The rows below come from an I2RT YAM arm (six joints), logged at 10 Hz.
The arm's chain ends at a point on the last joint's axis. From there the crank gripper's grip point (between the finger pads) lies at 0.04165 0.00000 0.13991 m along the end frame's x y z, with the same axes.
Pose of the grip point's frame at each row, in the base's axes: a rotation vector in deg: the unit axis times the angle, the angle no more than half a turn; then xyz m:
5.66 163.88 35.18 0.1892 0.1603 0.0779
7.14 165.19 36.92 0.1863 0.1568 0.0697
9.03 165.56 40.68 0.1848 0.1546 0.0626
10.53 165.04 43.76 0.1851 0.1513 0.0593
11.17 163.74 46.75 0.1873 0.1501 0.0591
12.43 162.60 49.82 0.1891 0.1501 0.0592
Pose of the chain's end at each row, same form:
5.66 163.88 35.18 0.1987 0.1000 0.2105
7.14 165.19 36.92 0.1995 0.0939 0.2008
9.03 165.56 40.68 0.2003 0.0857 0.1904
10.53 165.04 43.76 0.2006 0.0774 0.1842
11.17 163.74 46.75 0.2012 0.0715 0.1813
12.43 162.60 49.82 0.2018 0.0666 0.1783

